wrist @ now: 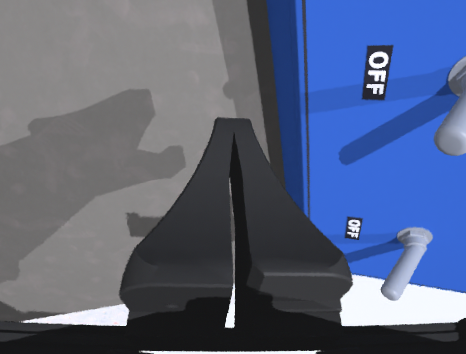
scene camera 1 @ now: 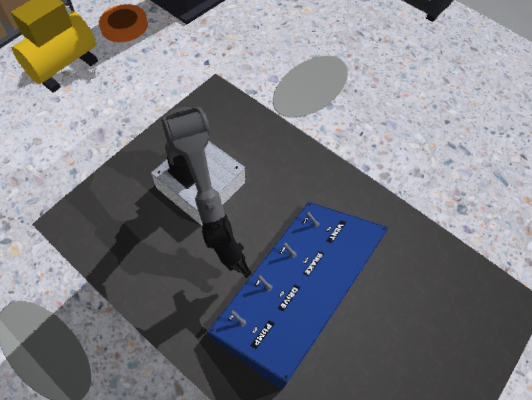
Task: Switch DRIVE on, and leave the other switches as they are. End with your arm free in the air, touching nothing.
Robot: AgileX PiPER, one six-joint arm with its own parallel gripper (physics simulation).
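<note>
The blue switch box (scene camera 1: pixel 320 287) (wrist: pixel 400 185) carries the grey levers of VENT (scene camera 1: pixel 312 220), BRAKE (scene camera 1: pixel 289 250), DRIVE (scene camera 1: pixel 265 283) and PUMP (scene camera 1: pixel 238 319). All four lean toward their OFF side, facing the arm's base. In the wrist view the DRIVE lever (wrist: pixel 452 132) is at the upper right, partly cut off, and the PUMP lever (wrist: pixel 404 267) is lower right. My gripper (scene camera 1: pixel 249 275) (wrist: pixel 231 136) is shut and empty, its fingertips together. It is at the box's near long edge, between the BRAKE and DRIVE levers in the scene view, apart from both.
The arm's pale base block (scene camera 1: pixel 227 172) stands on the dark mat (scene camera 1: pixel 425 280) behind the gripper. A yellow cylinder with a block (scene camera 1: pixel 55 52) and an orange ring-shaped pot (scene camera 1: pixel 106 31) stand far off at the upper left.
</note>
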